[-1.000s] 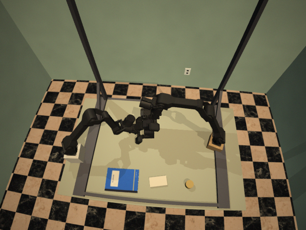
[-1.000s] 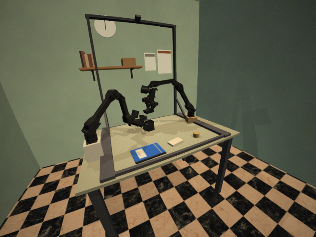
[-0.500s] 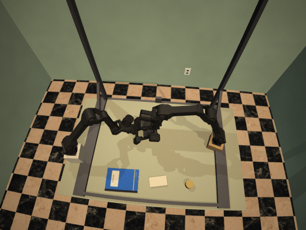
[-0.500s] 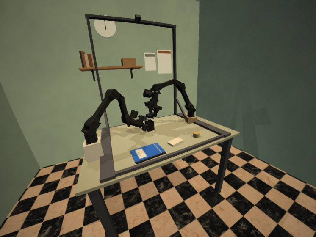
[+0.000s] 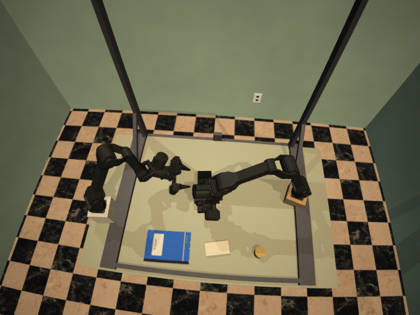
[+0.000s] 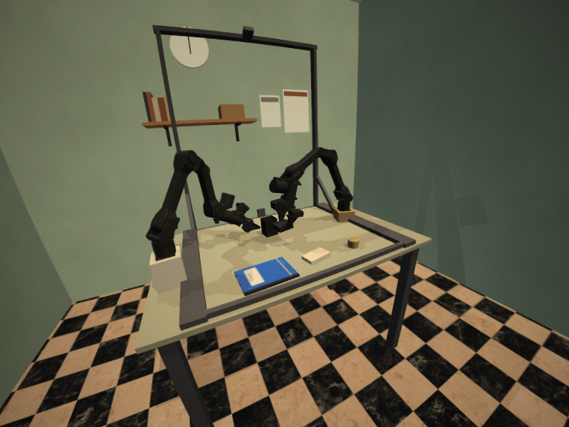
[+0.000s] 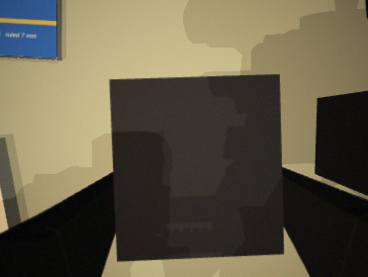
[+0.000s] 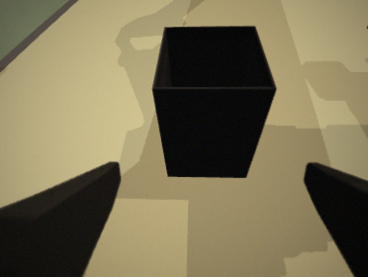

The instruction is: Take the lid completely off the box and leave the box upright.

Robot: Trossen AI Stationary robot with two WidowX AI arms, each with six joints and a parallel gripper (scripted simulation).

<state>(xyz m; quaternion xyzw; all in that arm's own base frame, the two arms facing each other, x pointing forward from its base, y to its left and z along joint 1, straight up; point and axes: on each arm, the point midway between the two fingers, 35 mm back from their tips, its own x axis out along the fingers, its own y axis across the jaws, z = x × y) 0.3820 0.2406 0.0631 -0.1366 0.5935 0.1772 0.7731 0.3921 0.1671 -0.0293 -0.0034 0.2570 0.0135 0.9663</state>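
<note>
The cream card is 190 mm ahead of my left hand, 120 mm below it and 20 mm to the left of it. The rest, counted from my left hand: blue book (210 mm to the right, 160 mm ahead, 120 mm below); then black lid (30 mm below, 20 mm to the right); then black box (150 mm behind, 80 mm below, 10 mm to the right).
</note>
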